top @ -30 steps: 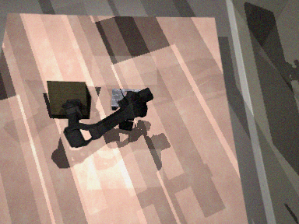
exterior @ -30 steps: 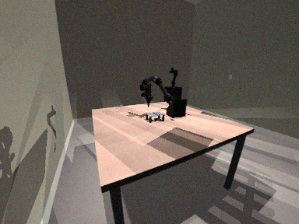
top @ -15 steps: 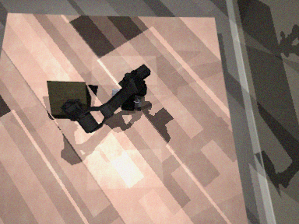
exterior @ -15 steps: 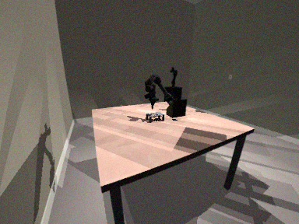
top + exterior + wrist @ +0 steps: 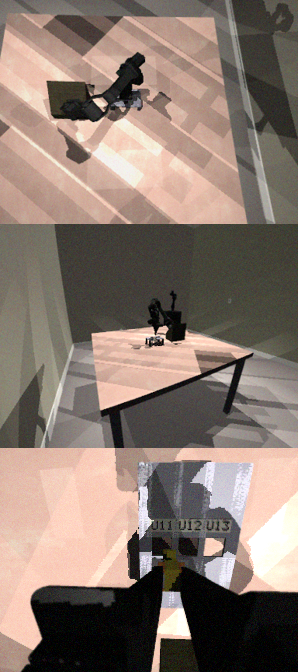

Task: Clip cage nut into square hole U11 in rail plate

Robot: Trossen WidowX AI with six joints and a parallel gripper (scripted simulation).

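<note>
The label strip is 70 mm below my gripper tip, 20 mm to the right of it and 20 mm ahead of it. Also, from my gripper tip: cage nut (10 mm below).
</note>
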